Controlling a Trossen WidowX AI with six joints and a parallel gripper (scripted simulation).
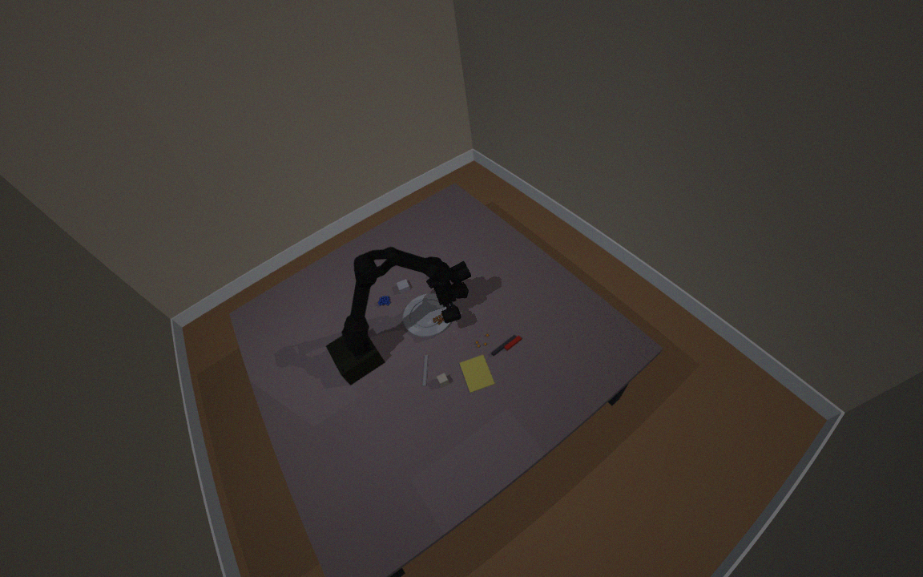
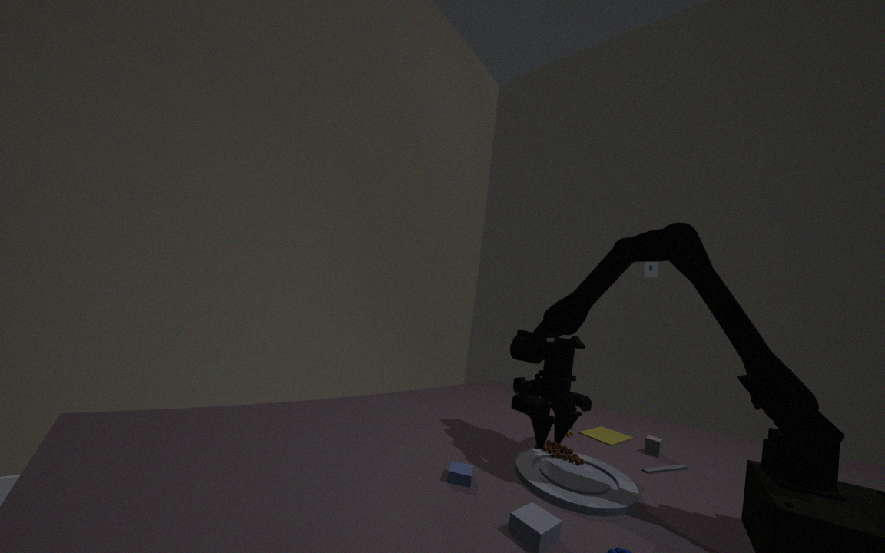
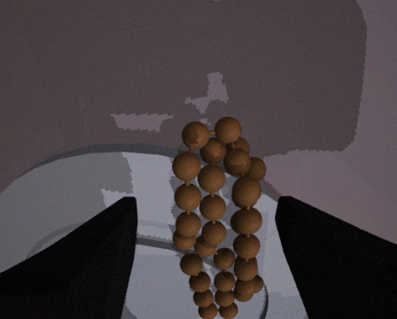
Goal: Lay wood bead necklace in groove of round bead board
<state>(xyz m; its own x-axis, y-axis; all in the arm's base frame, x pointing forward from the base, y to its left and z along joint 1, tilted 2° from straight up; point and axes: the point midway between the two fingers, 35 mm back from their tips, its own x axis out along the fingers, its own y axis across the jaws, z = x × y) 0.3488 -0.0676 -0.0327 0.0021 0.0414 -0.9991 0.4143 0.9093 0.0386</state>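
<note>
Now: the round bead board 60 mm to the left of my gripper tip, 60 mm behind it and 10 mm below it. Also, from my gripper tip: grey block: 250 mm to the left, 50 mm behind, 10 mm below; then blue block: 200 mm to the left, 80 mm ahead, 10 mm below; then thin stick: 220 mm behind, 120 mm to the right, 20 mm below.
</note>
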